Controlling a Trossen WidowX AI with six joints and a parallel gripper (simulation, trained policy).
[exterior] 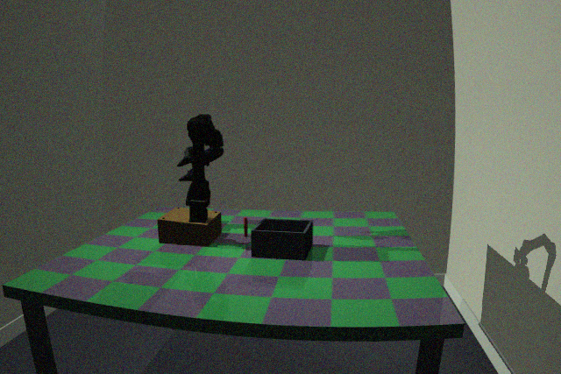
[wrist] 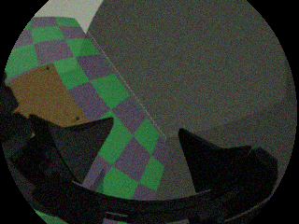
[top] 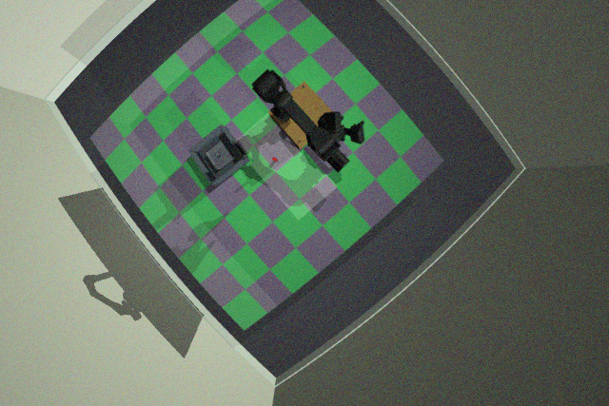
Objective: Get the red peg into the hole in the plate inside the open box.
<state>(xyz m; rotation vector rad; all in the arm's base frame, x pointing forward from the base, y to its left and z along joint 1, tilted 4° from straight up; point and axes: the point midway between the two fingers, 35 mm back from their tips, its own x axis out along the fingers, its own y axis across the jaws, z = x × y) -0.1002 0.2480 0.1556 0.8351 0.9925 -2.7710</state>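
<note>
Now: gripper tip 310 mm short of the red peg, 160 mm to the left of it and 210 mm above it. Also, from my gripper tip: dark box 450 mm ahead, 360 mm to the right, 220 mm below; then grey plate 450 mm ahead, 360 mm to the right, 200 mm below.
</note>
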